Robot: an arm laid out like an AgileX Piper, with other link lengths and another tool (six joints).
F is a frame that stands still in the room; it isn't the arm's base.
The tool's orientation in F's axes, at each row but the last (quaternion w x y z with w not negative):
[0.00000 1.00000 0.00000 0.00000]
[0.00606 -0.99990 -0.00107 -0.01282]
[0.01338 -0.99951 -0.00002 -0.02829]
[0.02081 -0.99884 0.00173 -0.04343]
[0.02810 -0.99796 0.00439 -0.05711]
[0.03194 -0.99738 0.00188 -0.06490]
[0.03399 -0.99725 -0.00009 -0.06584]
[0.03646 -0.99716 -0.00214 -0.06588]
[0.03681 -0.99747 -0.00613 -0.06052]
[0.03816 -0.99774 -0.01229 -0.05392]
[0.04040 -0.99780 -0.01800 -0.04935]
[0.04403 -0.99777 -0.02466 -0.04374]
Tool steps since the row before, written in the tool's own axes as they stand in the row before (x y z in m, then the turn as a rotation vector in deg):
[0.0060 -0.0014 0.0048 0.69 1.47 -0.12]
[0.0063 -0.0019 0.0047 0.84 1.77 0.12]
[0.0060 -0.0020 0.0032 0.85 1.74 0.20]
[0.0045 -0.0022 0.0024 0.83 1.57 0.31]
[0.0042 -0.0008 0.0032 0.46 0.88 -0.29]
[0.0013 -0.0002 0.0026 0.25 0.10 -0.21]
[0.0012 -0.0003 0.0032 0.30 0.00 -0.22]
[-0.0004 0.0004 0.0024 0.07 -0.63 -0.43]
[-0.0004 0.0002 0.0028 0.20 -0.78 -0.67]
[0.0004 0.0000 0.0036 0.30 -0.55 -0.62]
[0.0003 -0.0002 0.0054 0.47 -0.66 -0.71]
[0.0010 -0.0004 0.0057 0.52 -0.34 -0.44]
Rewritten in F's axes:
[0.0060 0.0014 -0.0048 0.69 -1.47 0.12]
[0.0064 0.0020 -0.0045 0.85 -1.77 -0.12]
[0.0062 0.0021 -0.0028 0.86 -1.73 -0.20]
[0.0047 0.0023 -0.0019 0.85 -1.56 -0.30]
[0.0045 0.0009 -0.0027 0.42 -0.90 0.29]
[0.0016 0.0004 -0.0024 0.22 -0.12 0.23]
[0.0016 0.0005 -0.0030 0.27 -0.02 0.26]
[-0.0001 -0.0002 -0.0025 0.01 0.60 0.48]
[-0.0001 0.0000 -0.0028 0.10 0.73 0.74]
[0.0008 0.0003 -0.0035 0.22 0.51 0.69]
[0.0008 0.0007 -0.0053 0.37 0.61 0.80]
[0.0015 0.0010 -0.0055 0.46 0.32 0.51]

